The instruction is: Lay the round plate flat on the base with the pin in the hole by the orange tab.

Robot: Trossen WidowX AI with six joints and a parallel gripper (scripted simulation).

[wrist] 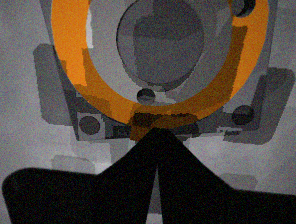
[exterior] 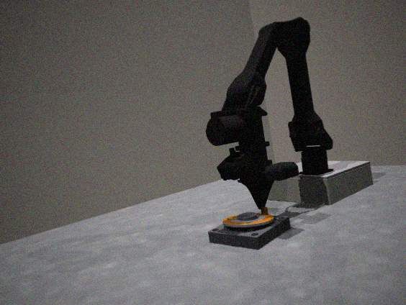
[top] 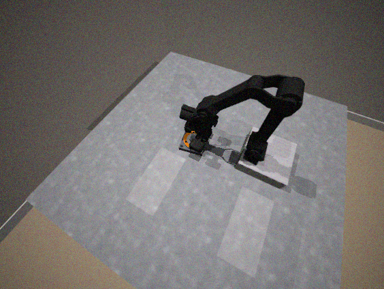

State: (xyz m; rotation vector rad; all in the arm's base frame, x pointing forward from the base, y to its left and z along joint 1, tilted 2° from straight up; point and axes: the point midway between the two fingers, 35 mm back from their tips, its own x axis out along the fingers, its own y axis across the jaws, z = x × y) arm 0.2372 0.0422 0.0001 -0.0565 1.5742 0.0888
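My gripper tip is 5 cm short of the base, 1 cm to the right of it and 2 cm above it.
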